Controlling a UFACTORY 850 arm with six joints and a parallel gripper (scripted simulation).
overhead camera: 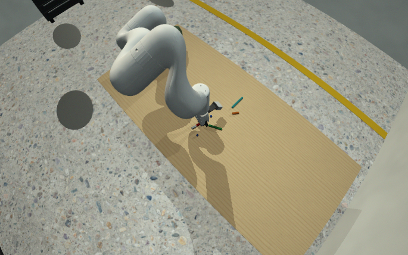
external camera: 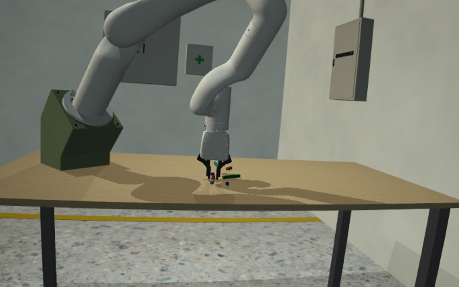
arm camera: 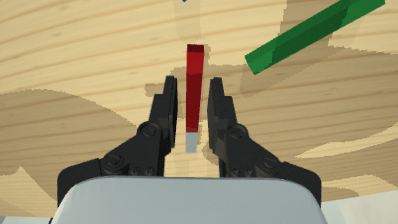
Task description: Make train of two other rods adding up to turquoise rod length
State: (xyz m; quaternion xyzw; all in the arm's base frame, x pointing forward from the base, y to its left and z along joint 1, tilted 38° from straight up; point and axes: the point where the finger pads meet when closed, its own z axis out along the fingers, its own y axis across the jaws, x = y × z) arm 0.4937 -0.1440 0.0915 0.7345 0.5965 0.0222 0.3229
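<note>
Right now the red rod is 20 mm below my hand. From my hand the other things lie so: grey rod: 20 mm behind, 50 mm to the right, 20 mm below; then green rod: 80 mm ahead, 30 mm to the left, 20 mm below; then orange rod: 120 mm ahead, 180 mm to the left, 20 mm below.
</note>
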